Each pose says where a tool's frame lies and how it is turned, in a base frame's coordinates. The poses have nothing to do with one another.
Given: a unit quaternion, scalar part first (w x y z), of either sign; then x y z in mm.
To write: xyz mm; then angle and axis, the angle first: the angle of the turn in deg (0 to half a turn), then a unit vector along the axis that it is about. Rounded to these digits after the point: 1 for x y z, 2 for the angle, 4 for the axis.
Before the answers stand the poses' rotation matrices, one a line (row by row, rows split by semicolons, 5 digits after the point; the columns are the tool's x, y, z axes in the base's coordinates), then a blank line. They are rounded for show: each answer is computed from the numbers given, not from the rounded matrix.
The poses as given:
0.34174, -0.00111, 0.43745, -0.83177, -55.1, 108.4, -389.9
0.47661, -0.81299, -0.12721, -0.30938, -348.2, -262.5, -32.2
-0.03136, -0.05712, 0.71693, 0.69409, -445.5, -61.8, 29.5
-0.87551, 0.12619, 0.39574, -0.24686, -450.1, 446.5, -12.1
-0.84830, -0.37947, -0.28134, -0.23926, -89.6, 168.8, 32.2
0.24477, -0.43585, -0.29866, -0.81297, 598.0, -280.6, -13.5
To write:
-0.76642 0.56753 0.30084; -0.56947 -0.38370 -0.72696; -0.29714 -0.72848 0.61727
0.77621 0.50174 0.38178; -0.08807 -0.51333 0.85366; 0.62430 -0.69624 -0.35426
-0.99151 -0.03837 -0.12426; -0.12544 0.02995 0.99165; -0.03433 0.99881 -0.03451
0.56490 -0.33238 -0.75526; 0.53214 0.84627 0.02558; 0.63065 -0.41635 0.65493
0.72721 -0.19241 0.65890; 0.61944 0.59752 -0.50918; -0.29574 0.77843 0.55370
-0.50024 0.65833 0.56246; -0.13764 -0.70178 0.69897; 0.85488 0.27224 0.44167

-55.1, 108.4, -389.9, 140.03, -0.0012, 0.4655, -0.8851
-348.2, -262.5, -32.2, 123.07, -0.9248, -0.1447, -0.3519
-445.5, -61.8, 29.5, 176.41, 0.0571, -0.7173, -0.6944
-450.1, 446.5, -12.1, 57.79, -0.2612, -0.8190, 0.5109
-89.6, 168.8, 32.2, 63.95, 0.7166, 0.5313, 0.4518
598.0, -280.6, -13.5, 151.66, -0.4495, -0.3080, -0.8385

